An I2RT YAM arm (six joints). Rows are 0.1 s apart.
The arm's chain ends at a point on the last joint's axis. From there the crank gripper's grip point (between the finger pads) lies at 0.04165 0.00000 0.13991 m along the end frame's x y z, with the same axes.
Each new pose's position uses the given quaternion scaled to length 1; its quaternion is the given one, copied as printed.
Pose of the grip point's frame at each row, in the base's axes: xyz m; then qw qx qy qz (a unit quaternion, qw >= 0):
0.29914 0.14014 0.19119 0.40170 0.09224 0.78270 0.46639
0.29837 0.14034 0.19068 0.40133 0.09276 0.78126 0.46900
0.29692 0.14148 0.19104 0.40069 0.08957 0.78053 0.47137
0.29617 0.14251 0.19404 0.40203 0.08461 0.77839 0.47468
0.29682 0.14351 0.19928 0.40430 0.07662 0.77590 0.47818
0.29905 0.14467 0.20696 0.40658 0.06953 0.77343 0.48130
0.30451 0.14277 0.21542 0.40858 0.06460 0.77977 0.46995
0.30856 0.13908 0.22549 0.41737 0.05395 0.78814 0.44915
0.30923 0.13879 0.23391 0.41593 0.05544 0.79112 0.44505
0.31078 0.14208 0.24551 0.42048 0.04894 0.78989 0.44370
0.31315 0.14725 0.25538 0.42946 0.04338 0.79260 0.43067
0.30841 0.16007 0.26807 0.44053 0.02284 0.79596 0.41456
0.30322 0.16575 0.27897 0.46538 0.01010 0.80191 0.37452
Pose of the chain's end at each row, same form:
0.22662 0.02674 0.24769 0.40170 0.09224 0.78270 0.46639
0.22598 0.02651 0.24647 0.40133 0.09276 0.78126 0.46900
0.22520 0.02701 0.24639 0.40069 0.08957 0.78053 0.47137
0.22496 0.02726 0.24840 0.40203 0.08461 0.77839 0.47468
0.22633 0.02730 0.25255 0.40430 0.07662 0.77590 0.47818
0.22917 0.02763 0.25920 0.40658 0.06953 0.77343 0.48130
0.23426 0.02742 0.27083 0.40858 0.06460 0.77977 0.46995
0.23663 0.02717 0.28559 0.41737 0.05395 0.78814 0.44915
0.23724 0.02765 0.29534 0.41593 0.05544 0.79112 0.44505
0.23849 0.03101 0.30672 0.42048 0.04894 0.78989 0.44370
0.23881 0.03868 0.31858 0.42946 0.04338 0.79260 0.43067
0.23308 0.05383 0.33401 0.44053 0.02284 0.79596 0.41456
0.22134 0.06783 0.34980 0.46538 0.01010 0.80191 0.37452

